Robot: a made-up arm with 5 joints.
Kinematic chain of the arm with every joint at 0, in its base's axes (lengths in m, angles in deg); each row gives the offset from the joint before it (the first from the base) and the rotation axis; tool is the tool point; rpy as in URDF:
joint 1: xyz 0.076 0 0.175 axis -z
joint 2: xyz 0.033 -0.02 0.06 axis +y
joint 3: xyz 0.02 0 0.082 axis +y
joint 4: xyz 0.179 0 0.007 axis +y
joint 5: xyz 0.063 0.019 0 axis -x
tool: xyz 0 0 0 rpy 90 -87.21 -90
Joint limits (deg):
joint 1: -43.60..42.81
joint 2: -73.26..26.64
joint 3: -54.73..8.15
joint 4: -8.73..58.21
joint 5: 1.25..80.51
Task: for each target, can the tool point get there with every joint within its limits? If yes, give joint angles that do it. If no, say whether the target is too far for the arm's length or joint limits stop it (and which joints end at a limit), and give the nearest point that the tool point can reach.
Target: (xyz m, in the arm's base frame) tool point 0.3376 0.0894 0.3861
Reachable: yes | joints -19.08 -6.31 -7.76 -1.70 62.03
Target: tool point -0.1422 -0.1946 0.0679
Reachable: no: joint limits stop it (at a limit: joint 1, joint 2, joint 3, joint 4) | nearest point 0.2480 -0.1607 0.1400 | short by 0.398 m
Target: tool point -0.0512 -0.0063 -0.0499
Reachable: no: joint limits stop it (at a limit: joint 1, joint 2, joint 3, joint 4) | nearest point 0.2480 -0.1607 0.1400 | short by 0.387 m
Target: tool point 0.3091 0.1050 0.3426
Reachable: yes | joints -24.47 -15.79 0.44 44.70 38.65
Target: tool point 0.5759 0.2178 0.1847
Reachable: no: too far | nearest point 0.3717 0.1288 0.2405 | short by 0.230 m
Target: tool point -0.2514 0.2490 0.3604
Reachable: no: too far | nearest point -0.0842 0.1219 0.4577 | short by 0.231 m
